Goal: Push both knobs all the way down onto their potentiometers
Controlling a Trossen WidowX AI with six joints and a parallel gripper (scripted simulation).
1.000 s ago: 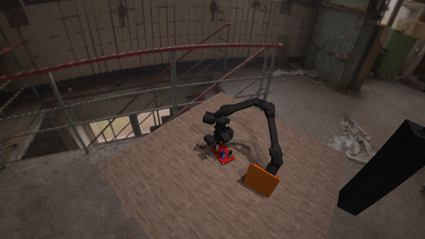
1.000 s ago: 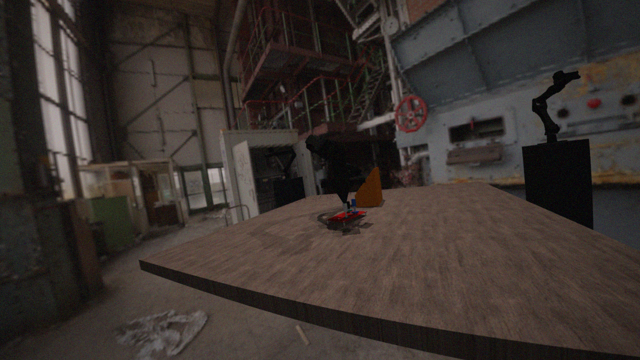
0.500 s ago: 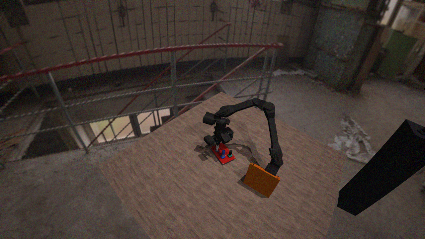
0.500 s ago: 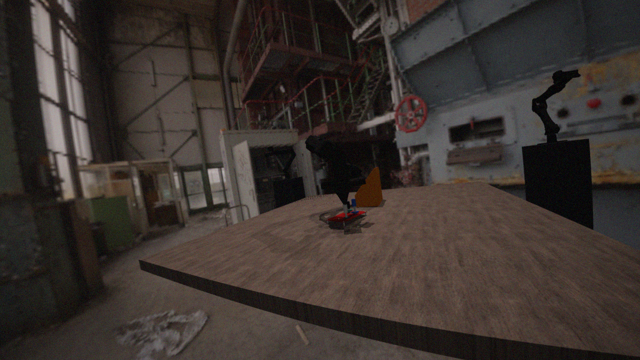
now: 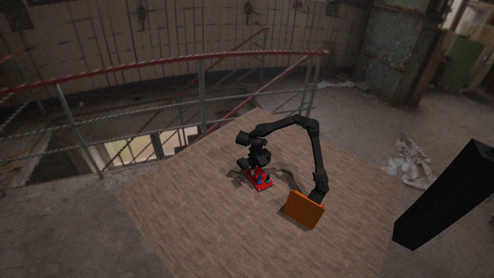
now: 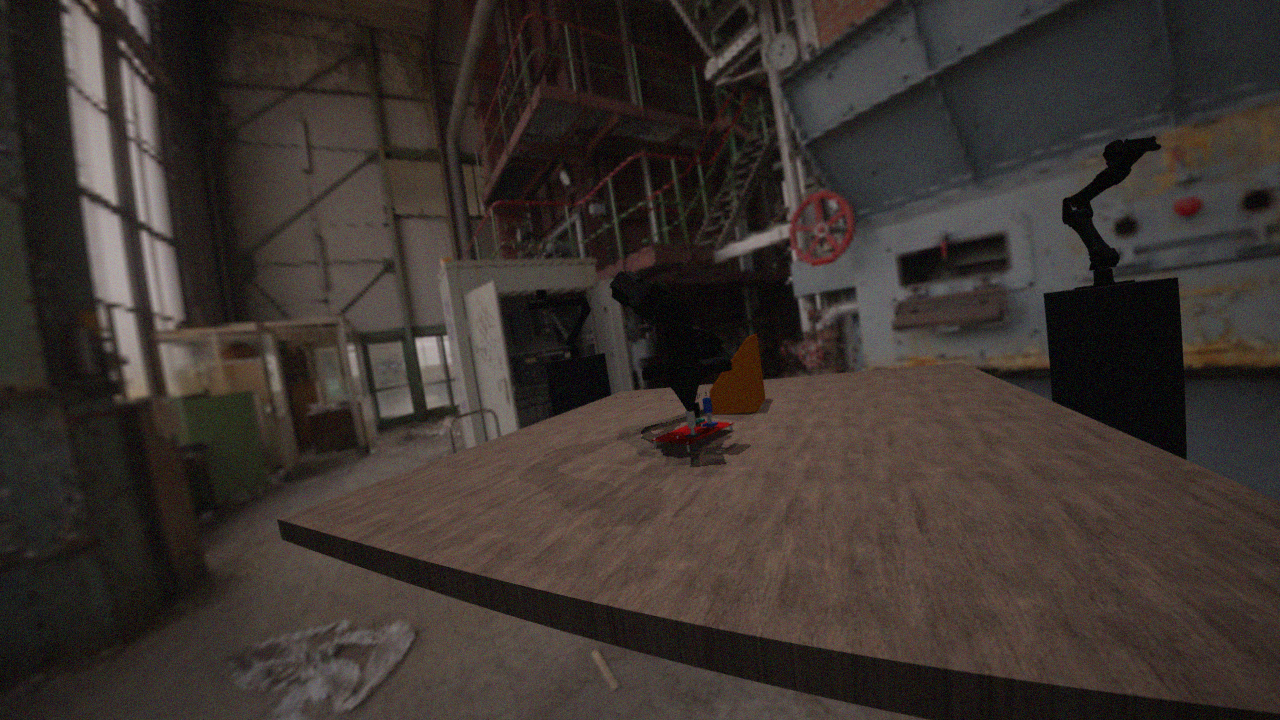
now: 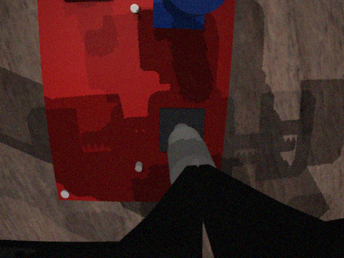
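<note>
Right now my gripper tip is 10 mm above the pale knob. Also, from my gripper tip: green potentiometer (90 mm behind, 30 mm below, 20 mm to the right); black knob (90 mm behind, 20 mm to the right, 20 mm below).
</note>
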